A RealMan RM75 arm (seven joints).
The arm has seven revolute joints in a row. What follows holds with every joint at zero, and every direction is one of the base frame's. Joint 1 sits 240.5 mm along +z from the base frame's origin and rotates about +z. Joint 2 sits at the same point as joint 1 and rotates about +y. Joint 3 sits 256.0 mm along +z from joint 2 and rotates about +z. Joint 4 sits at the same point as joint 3 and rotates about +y. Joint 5 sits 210.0 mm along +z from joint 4 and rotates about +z. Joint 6 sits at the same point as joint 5 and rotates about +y. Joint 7 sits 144.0 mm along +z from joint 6 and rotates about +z. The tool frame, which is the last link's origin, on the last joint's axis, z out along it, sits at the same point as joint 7; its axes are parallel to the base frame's.
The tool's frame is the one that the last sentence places.
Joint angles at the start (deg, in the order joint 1, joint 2, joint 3, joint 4, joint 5, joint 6, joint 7):
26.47, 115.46, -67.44, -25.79, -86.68, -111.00, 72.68
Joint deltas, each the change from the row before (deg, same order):
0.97, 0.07, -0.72, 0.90, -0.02, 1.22, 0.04
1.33, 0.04, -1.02, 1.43, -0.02, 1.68, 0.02
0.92, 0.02, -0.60, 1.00, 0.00, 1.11, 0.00
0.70, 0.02, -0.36, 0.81, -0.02, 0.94, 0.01
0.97, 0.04, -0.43, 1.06, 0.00, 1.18, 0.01
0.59, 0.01, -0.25, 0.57, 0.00, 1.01, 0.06
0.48, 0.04, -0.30, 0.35, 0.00, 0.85, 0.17
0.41, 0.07, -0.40, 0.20, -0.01, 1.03, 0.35
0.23, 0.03, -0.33, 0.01, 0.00, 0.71, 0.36
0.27, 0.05, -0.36, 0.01, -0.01, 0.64, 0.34
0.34, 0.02, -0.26, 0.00, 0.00, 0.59, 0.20
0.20, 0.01, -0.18, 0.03, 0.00, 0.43, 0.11
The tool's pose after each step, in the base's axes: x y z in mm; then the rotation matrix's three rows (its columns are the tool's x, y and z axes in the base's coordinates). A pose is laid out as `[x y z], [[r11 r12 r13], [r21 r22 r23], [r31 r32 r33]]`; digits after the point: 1 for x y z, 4 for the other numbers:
[226.9 252.9 -19.6], [[0.6524 -0.1961 -0.7321], [-0.3720 -0.9244 -0.0839], [-0.6603 0.3271 -0.6761]]
[225.1 256.8 -25.9], [[0.6650 -0.2087 -0.7171], [-0.3831 -0.9195 -0.0876], [-0.6411 0.3330 -0.6914]]
[223.9 259.5 -29.9], [[0.6729 -0.2173 -0.7071], [-0.3899 -0.9165 -0.0893], [-0.6287 0.3357 -0.7014]]
[223.2 261.8 -33.0], [[0.6784 -0.2262 -0.6991], [-0.3954 -0.9143 -0.0879], [-0.6192 0.3361 -0.7096]]
[222.0 264.8 -36.9], [[0.6852 -0.2363 -0.6889], [-0.4017 -0.9116 -0.0868], [-0.6075 0.3363 -0.7196]]
[221.5 267.4 -39.4], [[0.6908 -0.2456 -0.6801], [-0.4049 -0.9106 -0.0824], [-0.5991 0.3323 -0.7285]]
[220.8 269.4 -41.7], [[0.6961 -0.2528 -0.6719], [-0.4080 -0.9095 -0.0804], [-0.5908 0.3301 -0.7362]]
[220.3 271.5 -44.3], [[0.7024 -0.2627 -0.6616], [-0.4126 -0.9076 -0.0776], [-0.5800 0.3275 -0.7459]]
[220.1 273.0 -45.9], [[0.7070 -0.2700 -0.6536], [-0.4163 -0.9061 -0.0760], [-0.5717 0.3259 -0.7530]]
[219.5 274.3 -47.6], [[0.7119 -0.2753 -0.6461], [-0.4193 -0.9046 -0.0765], [-0.5634 0.3253 -0.7594]]
[218.6 276.1 -48.8], [[0.7172 -0.2776 -0.6392], [-0.4186 -0.9050 -0.0765], [-0.5572 0.3224 -0.7652]]
[218.2 277.2 -49.7], [[0.7205 -0.2801 -0.6343], [-0.4185 -0.9051 -0.0757], [-0.5529 0.3200 -0.7694]]

